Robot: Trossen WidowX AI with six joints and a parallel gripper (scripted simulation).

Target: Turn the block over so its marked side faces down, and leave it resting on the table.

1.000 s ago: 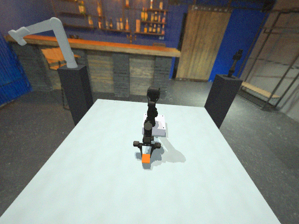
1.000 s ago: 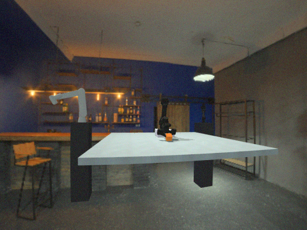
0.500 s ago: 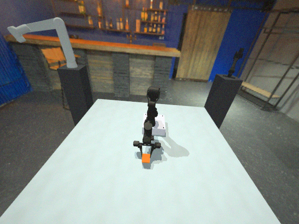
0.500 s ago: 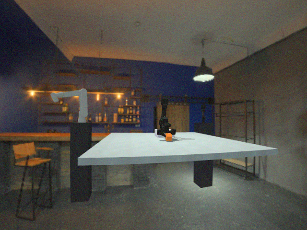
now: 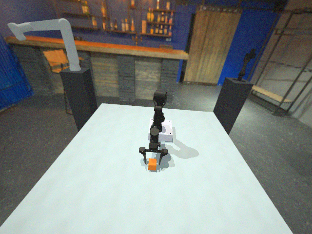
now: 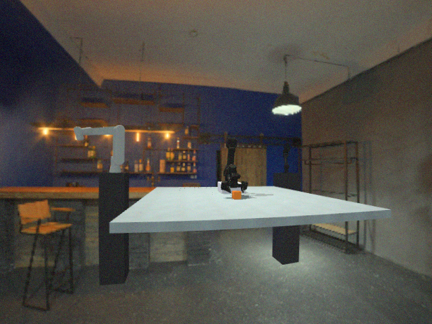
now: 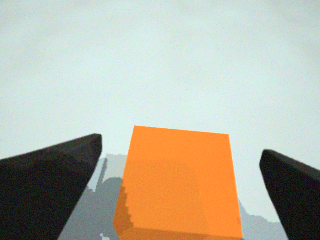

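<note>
Right now the orange block is 30 mm below my gripper tip and 20 mm behind it.
</note>
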